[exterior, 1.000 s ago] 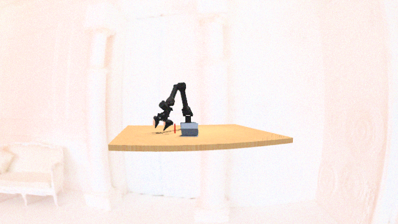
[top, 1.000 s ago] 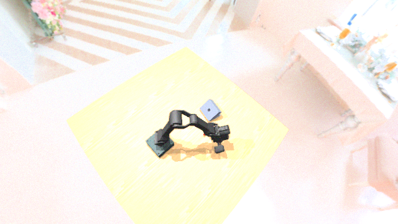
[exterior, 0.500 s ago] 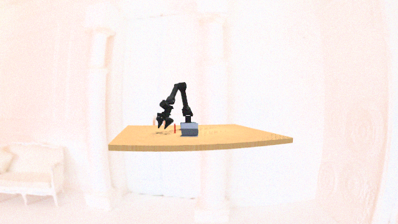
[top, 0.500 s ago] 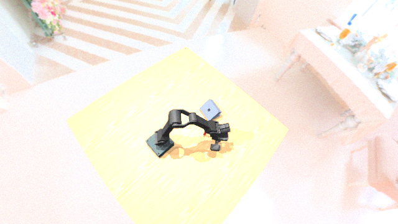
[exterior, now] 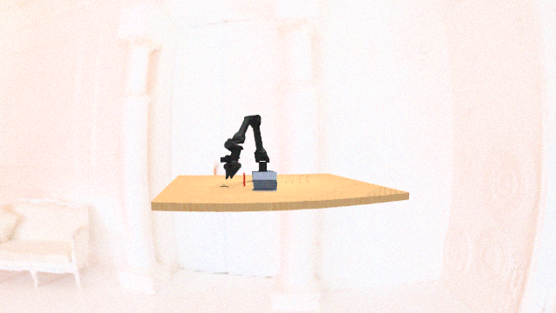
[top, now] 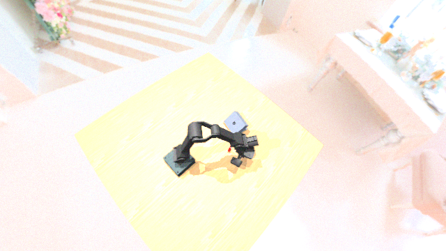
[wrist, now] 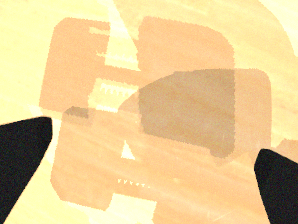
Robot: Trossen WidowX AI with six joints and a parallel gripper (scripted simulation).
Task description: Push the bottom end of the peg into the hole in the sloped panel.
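The peg is 30 mm behind my gripper tip, 100 mm to the left of it and 10 mm above it.
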